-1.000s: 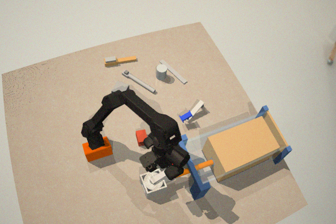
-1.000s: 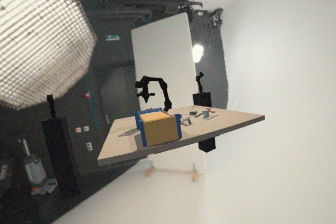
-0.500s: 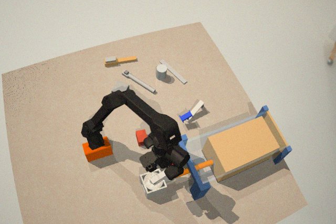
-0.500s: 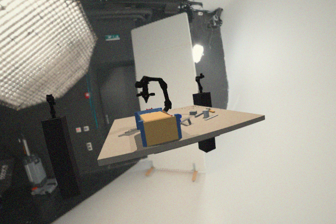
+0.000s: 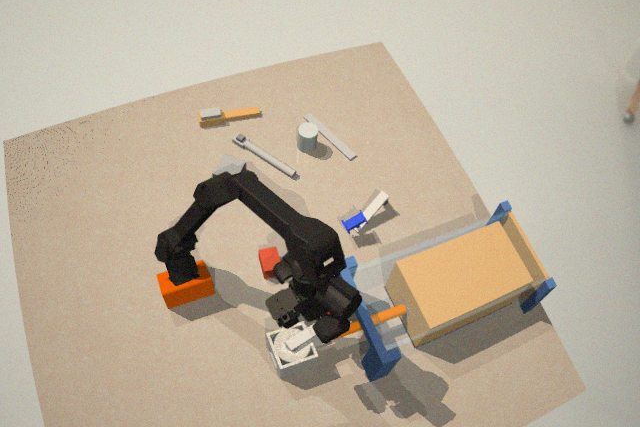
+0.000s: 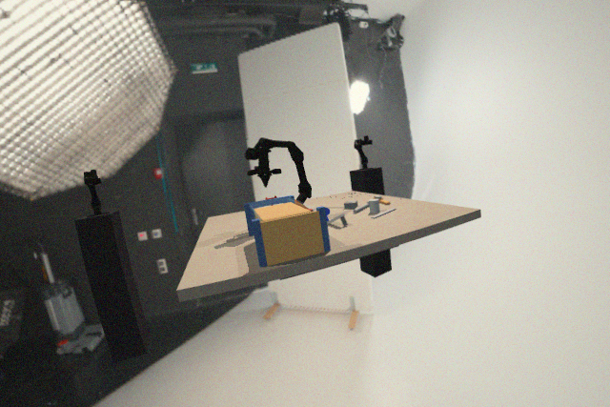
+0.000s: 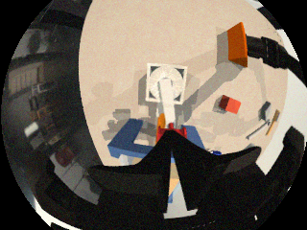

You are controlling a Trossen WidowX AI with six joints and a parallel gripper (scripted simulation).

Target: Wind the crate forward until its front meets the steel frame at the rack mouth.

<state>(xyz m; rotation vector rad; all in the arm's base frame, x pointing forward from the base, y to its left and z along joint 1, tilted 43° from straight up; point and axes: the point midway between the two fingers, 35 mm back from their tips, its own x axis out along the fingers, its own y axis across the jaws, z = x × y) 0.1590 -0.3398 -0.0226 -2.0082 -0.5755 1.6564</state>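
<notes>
Right now the red knob is 90 mm below my gripper tip and 60 mm ahead of it. The rest, counted from my gripper tip: hand winch (190 mm below, 60 mm behind, 10 mm to the right); blue steel frame (110 mm below, 110 mm ahead, 30 mm to the right); red-knobbed winch handle (120 mm below, 20 mm ahead).
</notes>
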